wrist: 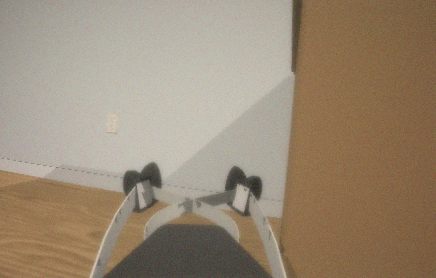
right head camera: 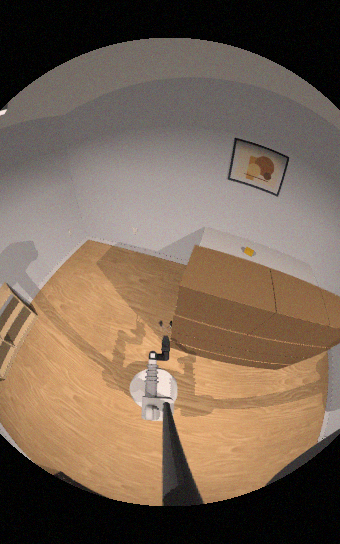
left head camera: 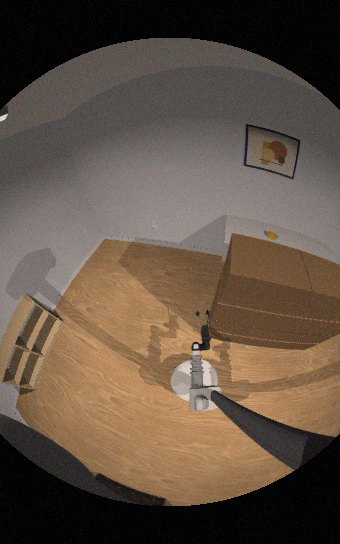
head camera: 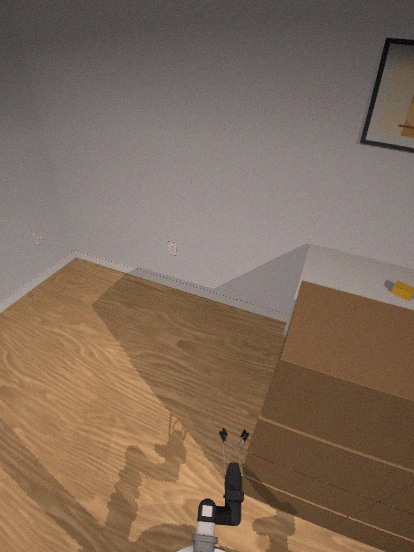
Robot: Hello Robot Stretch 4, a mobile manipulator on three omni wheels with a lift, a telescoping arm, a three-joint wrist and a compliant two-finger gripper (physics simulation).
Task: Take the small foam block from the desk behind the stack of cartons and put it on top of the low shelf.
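Frame: origin at the robot's base, x back, y right, z up, level; millimetres.
Seen in the pictures: gripper, between the fingertips: (wrist: 193, 180) (right head camera: 165, 320) (left head camera: 201, 309) (head camera: 234, 428).
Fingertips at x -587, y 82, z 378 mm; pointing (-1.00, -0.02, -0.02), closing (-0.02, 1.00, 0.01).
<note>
A point is followed by its place in that frame.
The small yellow foam block (head camera: 402, 290) @[x -1127, y 862, z 732 mm] (left head camera: 272, 235) @[x -1121, y 875, z 730 mm] (right head camera: 249, 251) @[x -1122, y 875, z 733 mm] lies on the white desk (head camera: 345, 272) @[x -1300, y 634, z 693 mm] (left head camera: 245, 224) @[x -1352, y 656, z 693 mm] (right head camera: 220, 238) @[x -1351, y 627, z 693 mm], near the cartons' far edge. The stack of brown cartons (head camera: 350, 335) @[x -531, y 299, z 1053 mm] (left head camera: 265, 262) @[x -500, y 329, z 1053 mm] (right head camera: 230, 275) @[x -514, y 366, z 1053 mm] (wrist: 365, 140) @[x -445, y 155, z 432 mm] stands in front of the desk and hides its front. My gripper (head camera: 234, 436) @[x -587, y 82, z 378 mm] (left head camera: 202, 314) @[x -587, y 82, z 378 mm] (right head camera: 166, 324) @[x -587, y 82, z 378 mm] (wrist: 193, 180) @[x -587, y 82, z 378 mm] is open and empty, beside the near left corner of the cartons and lower than their top. The low wooden shelf (left head camera: 43, 350) @[x -35, y -1944, z 52 mm] (right head camera: 25, 320) @[x -390, y -1883, z 52 mm] stands against the left wall; its top is seen from the side.
The back wall (head camera: 175, 150) @[x -1905, y -367, z 1123 mm] (wrist: 150, 60) @[x -1855, y -217, z 731 mm] carries a framed picture (head camera: 366, 95) @[x -1581, y 603, z 1507 mm] (left head camera: 245, 145) @[x -1550, y 623, z 1508 mm] (right head camera: 232, 159) @[x -1546, y 633, z 1507 mm] above the desk. The cartons rise close on the right in the wrist view. Wooden floor (head camera: 60, 340) @[x -1232, y -1159, z -27 mm] (left head camera: 125, 425) @[x 588, y -667, z -27 mm] lies between the robot's base (left head camera: 180, 382) @[x 14, y -115, z 187 mm] and the shelf.
</note>
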